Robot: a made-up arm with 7 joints. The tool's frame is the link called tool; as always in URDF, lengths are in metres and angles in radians.
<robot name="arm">
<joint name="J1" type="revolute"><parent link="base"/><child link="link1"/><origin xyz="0 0.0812 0"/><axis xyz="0 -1 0"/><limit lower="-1.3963" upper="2" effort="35" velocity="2.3"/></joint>
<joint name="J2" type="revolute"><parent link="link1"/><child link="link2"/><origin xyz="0 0.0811 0"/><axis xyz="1 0 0"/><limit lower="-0.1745" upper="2" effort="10" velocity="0.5"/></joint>
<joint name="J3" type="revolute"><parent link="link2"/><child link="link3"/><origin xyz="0 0 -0.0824"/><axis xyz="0 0 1"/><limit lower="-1.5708" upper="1.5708" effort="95" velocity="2.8"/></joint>
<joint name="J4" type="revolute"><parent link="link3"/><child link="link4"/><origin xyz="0 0 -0.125"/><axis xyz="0 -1 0"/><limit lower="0" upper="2.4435" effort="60" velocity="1.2"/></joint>
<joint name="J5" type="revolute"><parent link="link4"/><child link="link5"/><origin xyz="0 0 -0.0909"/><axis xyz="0 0 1"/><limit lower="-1.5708" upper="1.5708" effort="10" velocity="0.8"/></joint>
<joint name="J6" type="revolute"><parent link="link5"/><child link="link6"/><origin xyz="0 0 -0.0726"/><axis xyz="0 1 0"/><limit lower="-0.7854" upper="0.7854" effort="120" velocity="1.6"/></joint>
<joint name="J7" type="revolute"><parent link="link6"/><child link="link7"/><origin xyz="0 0 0"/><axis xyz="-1 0 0"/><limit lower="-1.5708" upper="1.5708" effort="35" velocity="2.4"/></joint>
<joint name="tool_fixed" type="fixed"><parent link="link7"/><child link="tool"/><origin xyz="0 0 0"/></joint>
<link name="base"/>
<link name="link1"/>
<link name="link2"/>
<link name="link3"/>
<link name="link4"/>
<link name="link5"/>
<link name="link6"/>
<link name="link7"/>
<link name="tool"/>
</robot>
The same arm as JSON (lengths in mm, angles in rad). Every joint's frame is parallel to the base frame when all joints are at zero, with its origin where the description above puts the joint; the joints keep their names.
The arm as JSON. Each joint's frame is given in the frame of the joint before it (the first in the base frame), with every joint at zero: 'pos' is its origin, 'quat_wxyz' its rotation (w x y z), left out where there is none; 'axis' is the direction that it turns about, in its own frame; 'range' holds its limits. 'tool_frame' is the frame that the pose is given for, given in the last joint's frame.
{
  "length_unit": "mm",
  "angle_unit": "rad",
  "joints": [
    {
      "joint": "J1",
      "pos": [
        0.0,
        81.2,
        0.0
      ],
      "axis": "-y",
      "range": [
        -1.3963,
        2.0
      ]
    },
    {
      "joint": "J2",
      "pos": [
        0.0,
        81.1,
        0.0
      ],
      "axis": "+x",
      "range": [
        -0.1745,
        2.0
      ]
    },
    {
      "joint": "J3",
      "pos": [
        0.0,
        0.0,
        -82.4
      ],
      "axis": "+z",
      "range": [
        -1.5708,
        1.5708
      ]
    },
    {
      "joint": "J4",
      "pos": [
        0.0,
        0.0,
        -125.0
      ],
      "axis": "-y",
      "range": [
        0.0,
        2.4435
      ]
    },
    {
      "joint": "J5",
      "pos": [
        0.0,
        0.0,
        -90.9
      ],
      "axis": "+z",
      "range": [
        -1.5708,
        1.5708
      ]
    },
    {
      "joint": "J6",
      "pos": [
        0.0,
        0.0,
        -72.6
      ],
      "axis": "+y",
      "range": [
        -0.7854,
        0.7854
      ]
    },
    {
      "joint": "J7",
      "pos": [
        0.0,
        0.0,
        0.0
      ],
      "axis": "-x",
      "range": [
        -1.5708,
        1.5708
      ]
    }
  ],
  "tool_frame": {
    "pos": [
      0.0,
      0.0,
      0.0
    ]
  }
}

